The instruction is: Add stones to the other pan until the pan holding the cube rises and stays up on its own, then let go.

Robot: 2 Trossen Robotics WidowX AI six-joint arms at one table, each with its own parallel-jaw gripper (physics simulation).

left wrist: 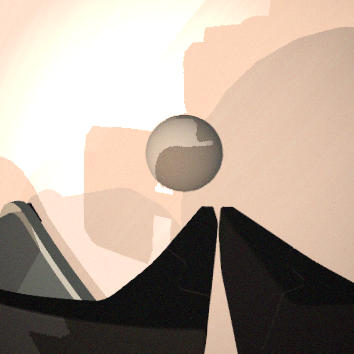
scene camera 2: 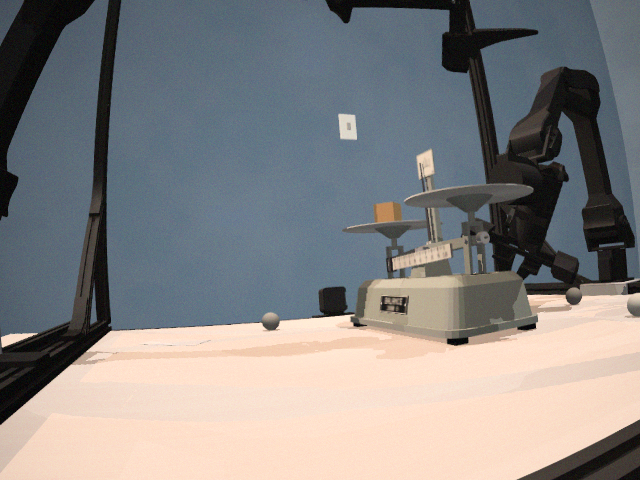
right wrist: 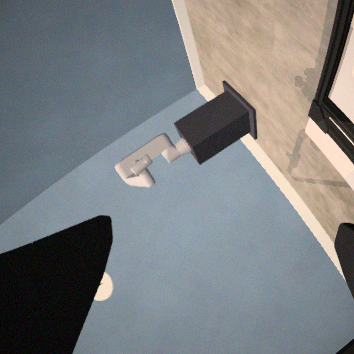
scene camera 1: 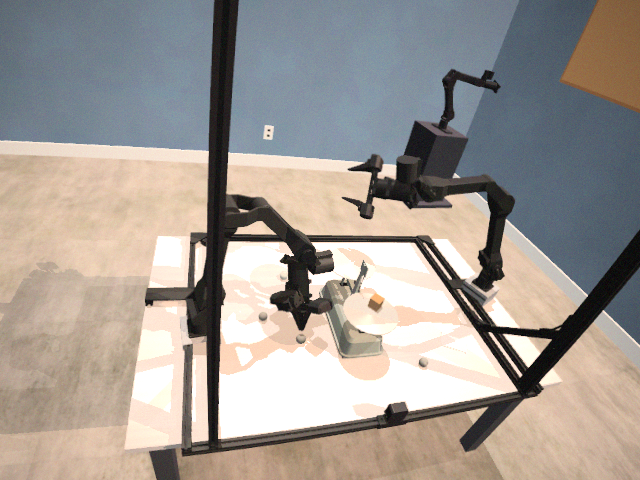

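Seen in the pictures: left gripper, fingertip midpoint: (left wrist: 215, 218) (scene camera 1: 301, 330); right gripper, fingertip midpoint: (right wrist: 230, 233) (scene camera 1: 344, 183); left arm's base, link origin: (scene camera 2: 613, 281) (scene camera 1: 199, 327); right arm's base, link origin: (scene camera 1: 482, 284).
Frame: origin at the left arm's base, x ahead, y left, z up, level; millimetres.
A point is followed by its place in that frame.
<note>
The orange cube (scene camera 1: 375, 301) @(x 436, y -128, z 151 mm) (scene camera 2: 387, 212) @(x 456, y -106, z 139 mm) sits on the lower pan (scene camera 1: 368, 322) @(x 402, y -170, z 122 mm) (scene camera 2: 356, 227) @(x 493, y -131, z 121 mm) of the balance (scene camera 1: 361, 345) @(x 409, y -170, z 26 mm) (scene camera 2: 480, 304) @(x 478, y 82, z 16 mm) (left wrist: 35, 270) @(x 367, y -120, z 4 mm). The other pan (scene camera 2: 467, 193) @(x 477, y 74, z 132 mm) stands higher and bears no stones in scene camera 2. My left gripper (scene camera 1: 301, 328) @(x 273, y -63, z -1 mm) (left wrist: 215, 218) @(x 273, y -63, z -1 mm) is shut and empty, pointing down just above and beside a grey stone (scene camera 1: 300, 338) @(x 259, y -93, z 3 mm) (left wrist: 184, 153) @(x 261, y -82, z 5 mm). Other stones lie left of the balance (scene camera 1: 263, 316) @(x 179, y 6, z 2 mm), farther back (scene camera 1: 283, 276) @(x 287, y 167, z -2 mm), and right of it; this last stone (scene camera 1: 423, 362) @(x 578, y -251, z 2 mm) (scene camera 2: 270, 320) @(x 591, y -233, z -5 mm) lies apart. My right gripper (scene camera 1: 345, 183) @(x 446, y 199, z 326 mm) (right wrist: 230, 233) @(x 446, y 199, z 326 mm) is open and empty, high above the table.
Black frame rails (scene camera 1: 310, 436) @(x 203, y -348, z -27 mm) edge the table, with uprights (scene camera 1: 219, 206) @(x -9, y -322, z 580 mm) at the sides. A small black camera block (scene camera 1: 396, 411) @(x 403, y -373, z 32 mm) (scene camera 2: 332, 300) @(x 423, y -352, z 9 mm) sits on the front rail. Beyond the table, a dark pedestal (scene camera 1: 436, 149) (right wrist: 215, 127) carries another small arm (scene camera 1: 448, 98) (right wrist: 142, 155).
</note>
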